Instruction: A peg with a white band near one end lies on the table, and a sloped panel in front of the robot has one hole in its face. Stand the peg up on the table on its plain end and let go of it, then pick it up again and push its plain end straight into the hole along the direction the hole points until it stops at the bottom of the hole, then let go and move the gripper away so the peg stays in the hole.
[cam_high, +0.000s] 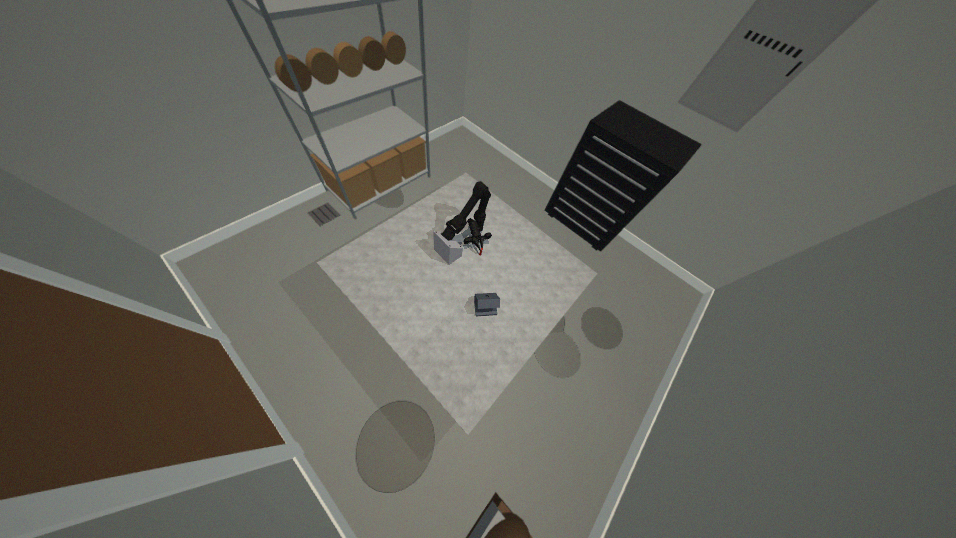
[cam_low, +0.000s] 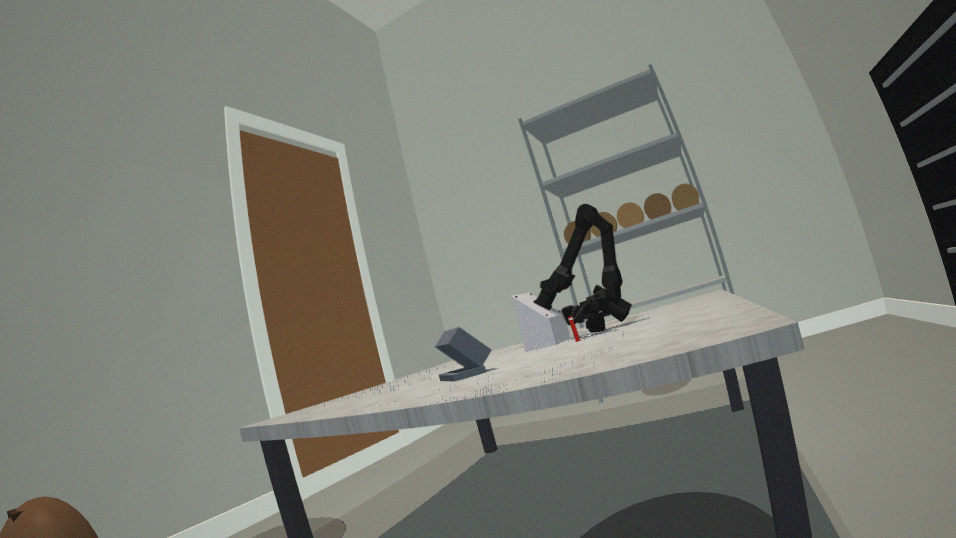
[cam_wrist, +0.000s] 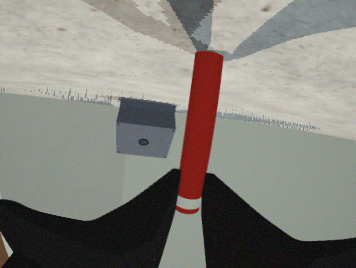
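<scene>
The red peg lies 10 mm below my gripper tip. From my gripper tip the other things lie so: panel (270 mm to the right, 250 mm ahead, 10 mm above).
</scene>
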